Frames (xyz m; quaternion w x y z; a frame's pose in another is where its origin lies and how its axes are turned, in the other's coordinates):
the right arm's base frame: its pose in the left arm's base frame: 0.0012 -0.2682 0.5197 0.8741 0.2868 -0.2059 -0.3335
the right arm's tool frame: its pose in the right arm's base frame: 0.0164 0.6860 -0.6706 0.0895 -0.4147 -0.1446 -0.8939
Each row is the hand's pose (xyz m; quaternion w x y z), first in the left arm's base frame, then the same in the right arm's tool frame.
Working: the left arm's base frame: its pose in the right arm's tool frame: 0.3625 0.7565 -0.3811 0.1307 -0.2010 0.2499 -0.9381

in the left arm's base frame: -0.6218 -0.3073 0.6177 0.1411 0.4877 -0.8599 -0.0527
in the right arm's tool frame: 1.1416 0.9728 0.0759 0.2819 -0.7845 -0.5453 -0.0883
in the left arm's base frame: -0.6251 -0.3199 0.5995 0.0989 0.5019 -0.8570 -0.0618
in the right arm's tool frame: 1.1347 0.9921 0.0669 0.2700 -0.7737 -0.5706 -0.0540
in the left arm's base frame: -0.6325 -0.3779 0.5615 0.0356 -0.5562 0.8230 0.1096
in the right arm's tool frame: 1.1160 1.0593 0.0647 0.2100 -0.7196 -0.6603 0.0455
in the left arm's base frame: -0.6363 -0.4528 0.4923 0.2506 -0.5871 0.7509 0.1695
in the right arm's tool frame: 1.0779 1.1524 0.0476 0.1139 -0.6196 -0.7456 0.2172
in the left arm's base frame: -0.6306 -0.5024 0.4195 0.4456 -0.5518 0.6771 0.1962
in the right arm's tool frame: 1.0335 1.2224 0.0174 0.0378 -0.5225 -0.7569 0.3906
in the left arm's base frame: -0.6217 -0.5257 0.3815 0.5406 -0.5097 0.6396 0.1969
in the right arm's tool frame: 1.0054 1.2547 0.0021 0.0069 -0.4740 -0.7365 0.4826
